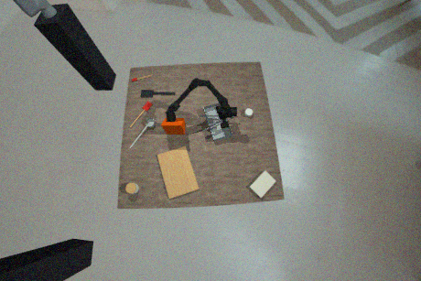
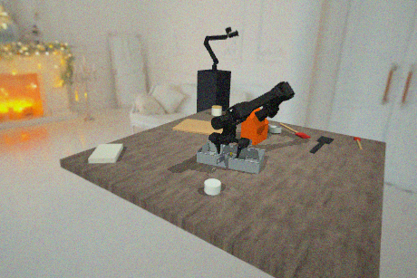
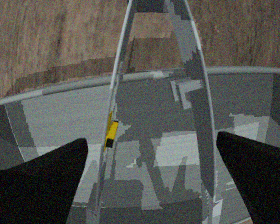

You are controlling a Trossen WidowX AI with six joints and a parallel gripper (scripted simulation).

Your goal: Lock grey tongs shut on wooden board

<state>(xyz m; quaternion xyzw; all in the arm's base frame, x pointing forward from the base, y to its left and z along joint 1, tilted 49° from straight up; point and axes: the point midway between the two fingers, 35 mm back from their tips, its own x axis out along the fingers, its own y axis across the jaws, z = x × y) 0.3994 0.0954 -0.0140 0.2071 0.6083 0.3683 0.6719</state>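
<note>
My gripper tip is 4 cm past the grey roasting tin and 1 cm above it. The rest, counted from my gripper tip: cream block 32 cm ahead, 51 cm to the right, 3 cm below; then wooden board 34 cm behind, 43 cm to the right, 3 cm below; then white puck 24 cm ahead, 9 cm to the left, 2 cm below.
</note>
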